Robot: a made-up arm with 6 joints.
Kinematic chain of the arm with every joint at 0, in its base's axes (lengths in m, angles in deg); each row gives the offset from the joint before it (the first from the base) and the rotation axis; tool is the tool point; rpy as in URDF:
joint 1: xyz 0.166 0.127 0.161 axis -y
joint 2: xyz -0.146 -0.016 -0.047 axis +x
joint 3: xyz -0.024 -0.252 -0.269 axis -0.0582 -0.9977 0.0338
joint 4: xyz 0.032 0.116 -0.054 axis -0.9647 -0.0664 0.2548
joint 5: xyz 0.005 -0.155 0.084 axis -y
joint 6: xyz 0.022 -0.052 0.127 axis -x
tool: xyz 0 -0.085 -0.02 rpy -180 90 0
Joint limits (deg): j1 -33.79..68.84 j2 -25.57..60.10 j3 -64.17..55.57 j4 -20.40..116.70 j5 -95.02..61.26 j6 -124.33..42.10
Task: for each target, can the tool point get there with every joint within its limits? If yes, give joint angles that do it. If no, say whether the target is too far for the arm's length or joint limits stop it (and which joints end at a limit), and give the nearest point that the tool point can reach.
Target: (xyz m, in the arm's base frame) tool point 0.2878 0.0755 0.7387
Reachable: no: joint limits stop it (at a limit: joint 1, joint 2, joint 6) | nearest point 0.0633 -0.0502 0.3444 | short by 0.471 m
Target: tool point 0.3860 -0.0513 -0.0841
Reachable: yes | joints 53.45 28.14 -4.80 23.56 -45.56 -84.72
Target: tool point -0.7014 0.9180 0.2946
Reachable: no: too far | nearest point -0.2378 0.4106 0.2232 | short by 0.691 m
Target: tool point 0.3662 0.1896 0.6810
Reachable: no: joint limits stop it (at a limit: joint 1, joint 2, joint 6) | nearest point 0.3736 0.2444 0.2377 | short by 0.447 m
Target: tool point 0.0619 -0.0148 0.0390
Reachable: yes | joints 8.32 2.72 14.42 64.59 -35.75 -58.10
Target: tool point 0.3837 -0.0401 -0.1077
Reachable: yes | joints 45.17 21.72 -43.86 18.11 4.69 -110.15
